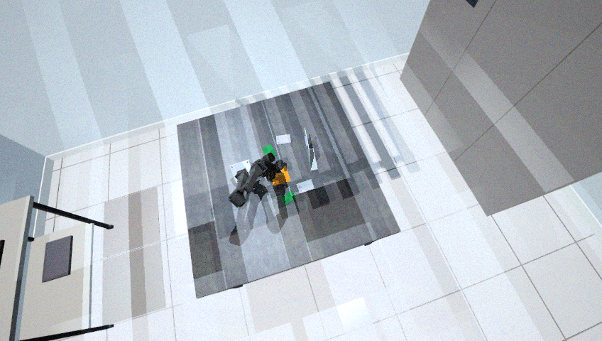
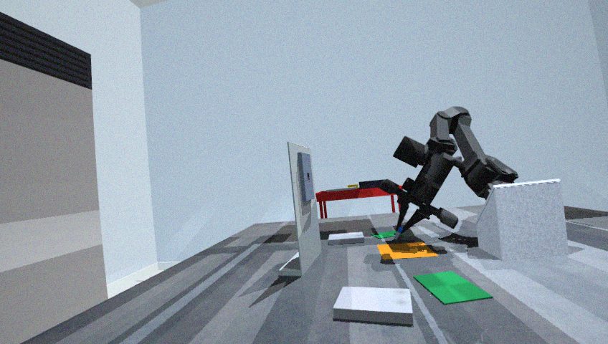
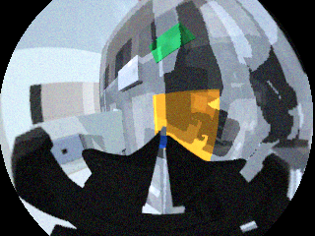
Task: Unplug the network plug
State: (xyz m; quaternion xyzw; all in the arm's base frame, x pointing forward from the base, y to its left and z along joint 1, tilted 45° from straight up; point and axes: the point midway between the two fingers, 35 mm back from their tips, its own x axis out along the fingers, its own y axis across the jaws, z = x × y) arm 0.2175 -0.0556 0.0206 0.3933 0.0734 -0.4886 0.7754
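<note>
Now: gripper tip 5 cm above the orange square and 1 cm past it. The rest, counted from my gripper tip: upright grey panel (22 cm ahead, 8 cm above, 3 cm to the left); blue plug (right at my gripper tip).
</note>
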